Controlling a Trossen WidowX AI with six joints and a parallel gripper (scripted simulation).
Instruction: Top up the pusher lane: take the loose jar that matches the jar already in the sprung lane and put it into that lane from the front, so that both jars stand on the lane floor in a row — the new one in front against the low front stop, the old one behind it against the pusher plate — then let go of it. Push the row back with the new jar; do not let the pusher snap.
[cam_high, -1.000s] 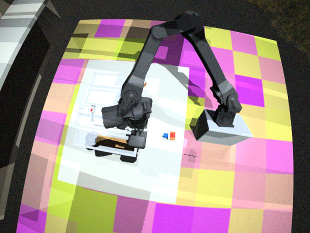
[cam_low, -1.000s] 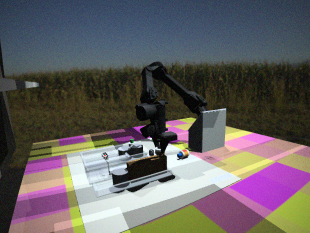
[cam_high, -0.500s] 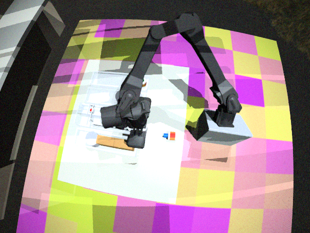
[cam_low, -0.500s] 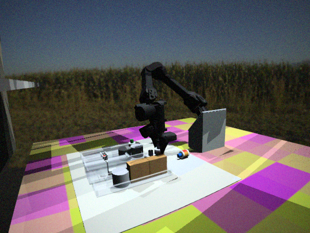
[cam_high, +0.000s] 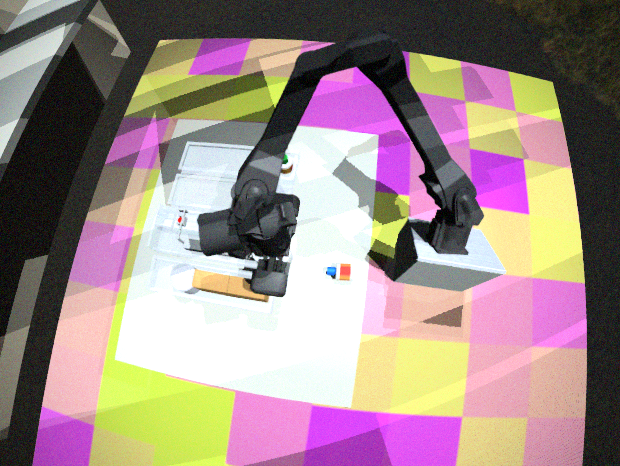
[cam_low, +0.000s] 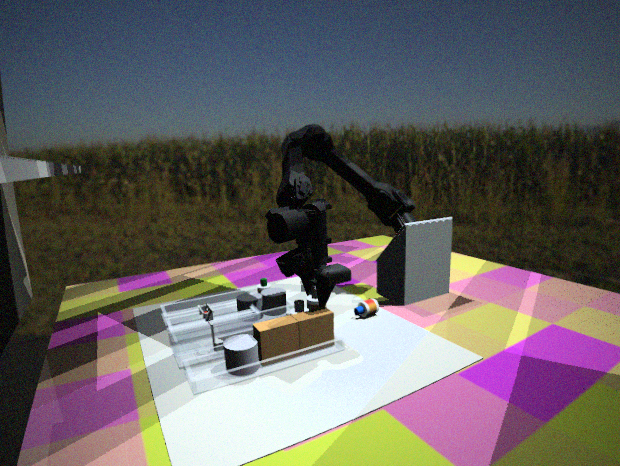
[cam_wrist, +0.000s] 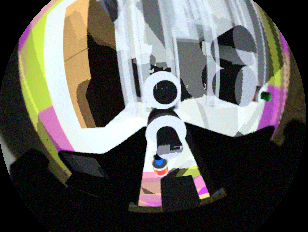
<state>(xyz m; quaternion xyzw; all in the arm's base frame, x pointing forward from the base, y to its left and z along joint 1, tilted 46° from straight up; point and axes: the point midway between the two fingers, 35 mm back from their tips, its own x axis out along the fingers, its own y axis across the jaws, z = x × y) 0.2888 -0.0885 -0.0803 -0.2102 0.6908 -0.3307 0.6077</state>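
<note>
Now: gripper tip 18 cm short of the clear lane rack, 5 cm to the left of it and 4 cm above it. The rest, counted from my gripper tip: red mark (22 cm ahead, 7 cm to the right, 2 cm above).
</note>
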